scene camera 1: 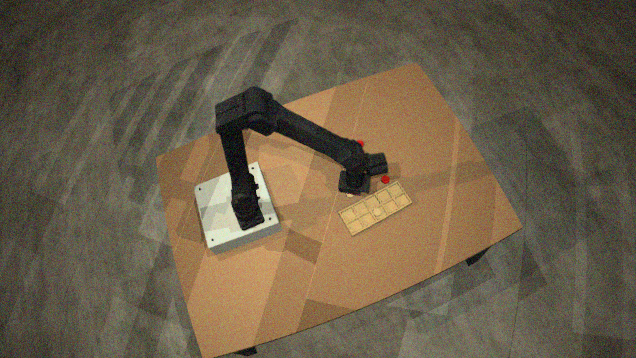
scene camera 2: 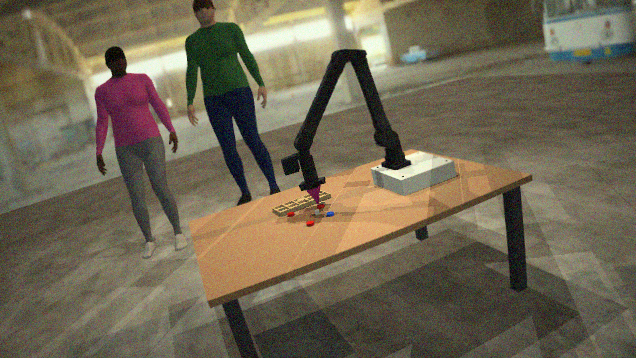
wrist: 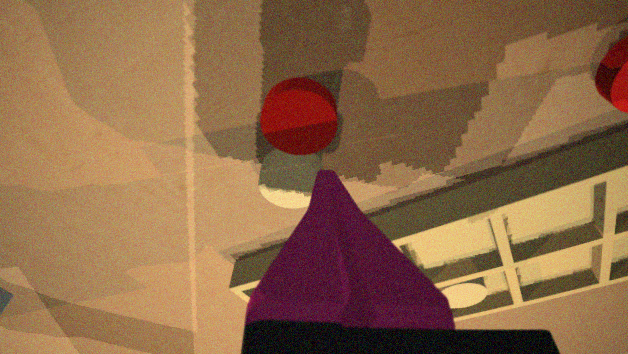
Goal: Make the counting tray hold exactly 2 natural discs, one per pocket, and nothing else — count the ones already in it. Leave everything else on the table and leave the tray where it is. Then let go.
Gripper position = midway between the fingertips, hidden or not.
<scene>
I see my gripper (wrist: 324, 180) and a counting tray (scene camera 1: 358, 217).
The counting tray is seen too in the wrist view (wrist: 544, 230).
</scene>
